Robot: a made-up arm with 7 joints. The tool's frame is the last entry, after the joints. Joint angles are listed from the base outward. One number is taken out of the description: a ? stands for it. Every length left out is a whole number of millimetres.
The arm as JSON. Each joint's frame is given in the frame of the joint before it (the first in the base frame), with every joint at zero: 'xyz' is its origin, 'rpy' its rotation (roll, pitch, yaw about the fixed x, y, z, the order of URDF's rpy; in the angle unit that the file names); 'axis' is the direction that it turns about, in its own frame. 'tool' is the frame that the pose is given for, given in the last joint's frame.
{
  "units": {
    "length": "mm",
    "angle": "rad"
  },
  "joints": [
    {
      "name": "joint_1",
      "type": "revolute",
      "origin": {
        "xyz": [
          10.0,
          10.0,
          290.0
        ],
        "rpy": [
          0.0,
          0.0,
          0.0
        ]
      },
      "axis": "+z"
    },
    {
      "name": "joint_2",
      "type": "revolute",
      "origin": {
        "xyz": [
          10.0,
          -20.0,
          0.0
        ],
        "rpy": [
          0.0,
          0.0,
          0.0
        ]
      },
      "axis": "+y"
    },
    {
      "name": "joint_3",
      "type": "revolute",
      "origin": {
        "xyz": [
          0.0,
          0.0,
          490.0
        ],
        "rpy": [
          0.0,
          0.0,
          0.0
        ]
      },
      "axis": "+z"
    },
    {
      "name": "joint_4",
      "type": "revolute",
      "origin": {
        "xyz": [
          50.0,
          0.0,
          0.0
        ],
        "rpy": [
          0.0,
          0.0,
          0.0
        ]
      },
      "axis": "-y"
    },
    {
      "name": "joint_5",
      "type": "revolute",
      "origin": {
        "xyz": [
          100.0,
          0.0,
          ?
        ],
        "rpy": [
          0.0,
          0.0,
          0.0
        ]
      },
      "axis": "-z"
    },
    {
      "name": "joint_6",
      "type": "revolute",
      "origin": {
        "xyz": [
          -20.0,
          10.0,
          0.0
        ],
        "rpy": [
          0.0,
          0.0,
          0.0
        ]
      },
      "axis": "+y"
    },
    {
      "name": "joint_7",
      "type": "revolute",
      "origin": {
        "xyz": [
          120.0,
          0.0,
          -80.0
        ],
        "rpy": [
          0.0,
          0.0,
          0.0
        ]
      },
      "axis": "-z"
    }
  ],
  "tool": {
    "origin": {
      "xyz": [
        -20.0,
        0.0,
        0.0
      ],
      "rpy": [
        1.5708,
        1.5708,
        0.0
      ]
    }
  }
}
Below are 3 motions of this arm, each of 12 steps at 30 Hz.
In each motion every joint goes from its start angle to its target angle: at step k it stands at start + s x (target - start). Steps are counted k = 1, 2, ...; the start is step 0. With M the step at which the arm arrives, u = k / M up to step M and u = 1 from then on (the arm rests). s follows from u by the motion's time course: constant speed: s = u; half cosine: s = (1 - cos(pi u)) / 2; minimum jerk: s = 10 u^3 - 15 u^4 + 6 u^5.
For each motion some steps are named. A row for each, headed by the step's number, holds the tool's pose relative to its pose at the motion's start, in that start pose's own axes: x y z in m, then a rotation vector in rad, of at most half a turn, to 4 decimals.
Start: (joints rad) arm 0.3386 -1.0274 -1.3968 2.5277 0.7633 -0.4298 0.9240
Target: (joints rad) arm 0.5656 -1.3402 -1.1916 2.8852 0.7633 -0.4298 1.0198
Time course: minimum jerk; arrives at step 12
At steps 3, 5, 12:
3: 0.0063 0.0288 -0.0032 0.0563 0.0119 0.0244
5: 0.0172 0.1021 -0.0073 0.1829 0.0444 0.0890
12: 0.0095 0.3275 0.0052 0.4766 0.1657 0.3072

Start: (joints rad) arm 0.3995 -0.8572 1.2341 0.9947 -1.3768 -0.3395 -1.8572
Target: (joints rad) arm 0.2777 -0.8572 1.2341 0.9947 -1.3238 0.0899 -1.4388
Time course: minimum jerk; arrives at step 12
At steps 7, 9, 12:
7: 0.0559 0.0234 -0.0617 0.3250 0.3382 0.0858
9: 0.0719 0.0351 -0.0868 0.4402 0.4711 0.0978
12: 0.0779 0.0405 -0.0977 0.4879 0.5287 0.0995

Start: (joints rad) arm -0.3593 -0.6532 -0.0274 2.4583 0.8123 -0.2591 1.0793
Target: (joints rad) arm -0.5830 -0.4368 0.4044 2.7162 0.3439 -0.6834 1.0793
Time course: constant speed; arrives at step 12
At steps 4, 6, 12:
4: -0.0142 -0.0543 0.0303 -0.0850 0.1321 -0.0446
6: -0.0231 -0.0750 0.0458 -0.1189 0.2034 -0.0630
12: -0.0531 -0.1107 0.0924 -0.1944 0.4339 -0.0976

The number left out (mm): -400.0
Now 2 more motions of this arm.
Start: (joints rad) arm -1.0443 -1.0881 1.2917 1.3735 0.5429 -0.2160 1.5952
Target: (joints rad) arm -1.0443 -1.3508 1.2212 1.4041 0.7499 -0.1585 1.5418
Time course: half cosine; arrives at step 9
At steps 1, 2, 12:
1: -0.0017 -0.0031 0.0002 -0.0027 0.0028 0.0012
2: -0.0066 -0.0120 0.0007 -0.0104 0.0110 0.0043
12: -0.0610 -0.1037 0.0169 -0.0839 0.1001 0.0187

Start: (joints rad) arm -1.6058 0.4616 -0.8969 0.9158 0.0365 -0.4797 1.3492
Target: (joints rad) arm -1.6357 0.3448 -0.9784 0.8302 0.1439 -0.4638 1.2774
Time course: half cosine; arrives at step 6
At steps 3, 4, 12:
3: -0.0129 0.0522 0.0180 0.0715 -0.0352 0.0619
4: -0.0201 0.0772 0.0287 0.1084 -0.0536 0.0913
12: -0.0279 0.1014 0.0405 0.1459 -0.0727 0.1196

